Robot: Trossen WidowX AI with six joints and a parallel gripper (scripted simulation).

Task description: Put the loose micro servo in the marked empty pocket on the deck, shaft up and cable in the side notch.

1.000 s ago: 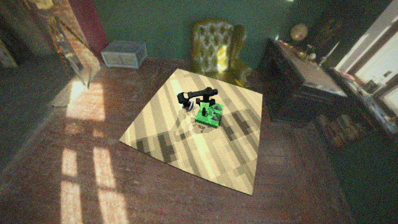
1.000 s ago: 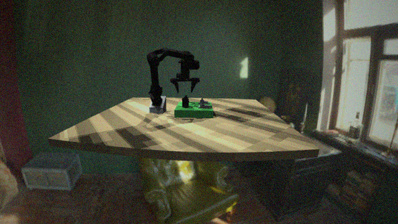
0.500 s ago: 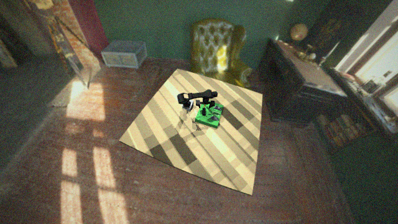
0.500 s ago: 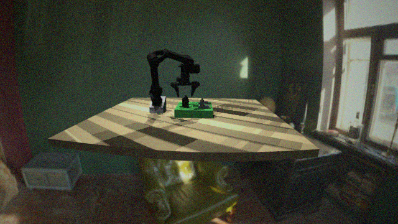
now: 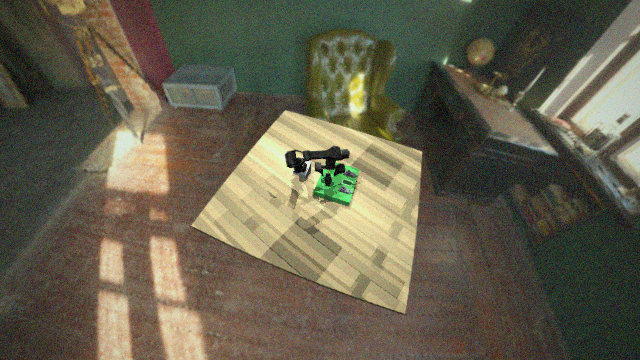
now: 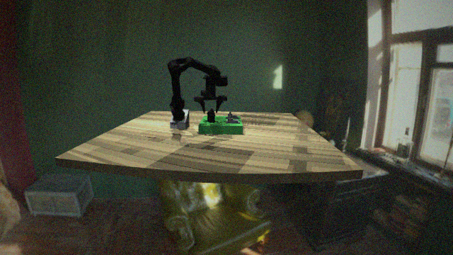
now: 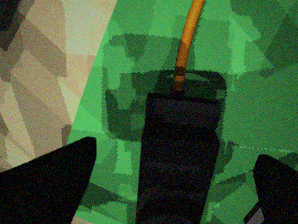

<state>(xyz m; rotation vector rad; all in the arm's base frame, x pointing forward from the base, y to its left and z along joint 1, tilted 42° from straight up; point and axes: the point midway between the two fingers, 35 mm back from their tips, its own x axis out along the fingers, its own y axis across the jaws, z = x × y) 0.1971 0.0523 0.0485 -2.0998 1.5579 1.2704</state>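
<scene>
Right now the green robot deck is 10 mm ahead of my gripper tip, 40 mm to the left of it and 70 mm below it.
</scene>
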